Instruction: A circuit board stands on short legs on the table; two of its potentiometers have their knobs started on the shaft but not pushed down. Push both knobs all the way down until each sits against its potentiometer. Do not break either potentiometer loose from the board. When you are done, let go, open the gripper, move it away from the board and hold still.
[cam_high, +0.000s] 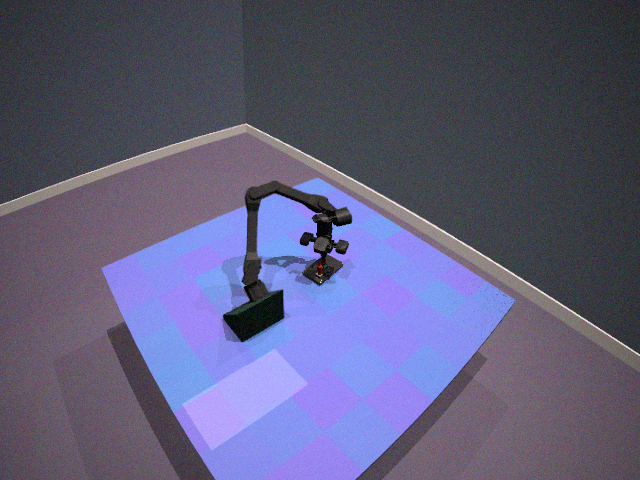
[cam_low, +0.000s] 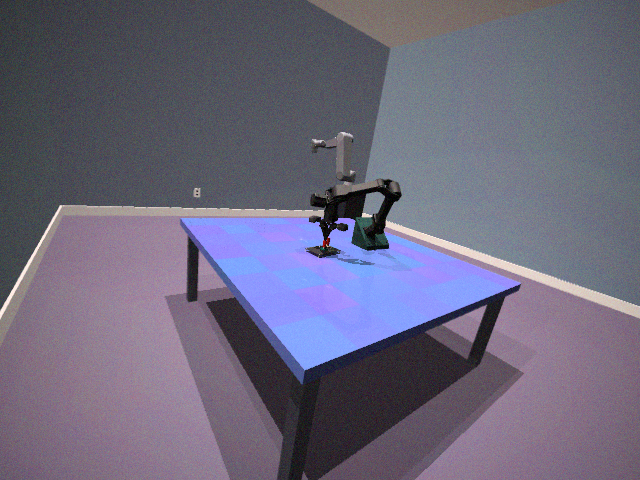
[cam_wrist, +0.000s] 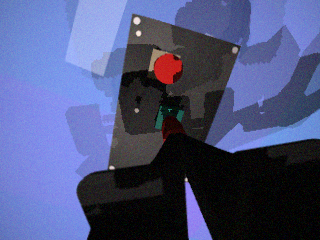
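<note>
The red knob lies 2 cm below my gripper tip.
</note>
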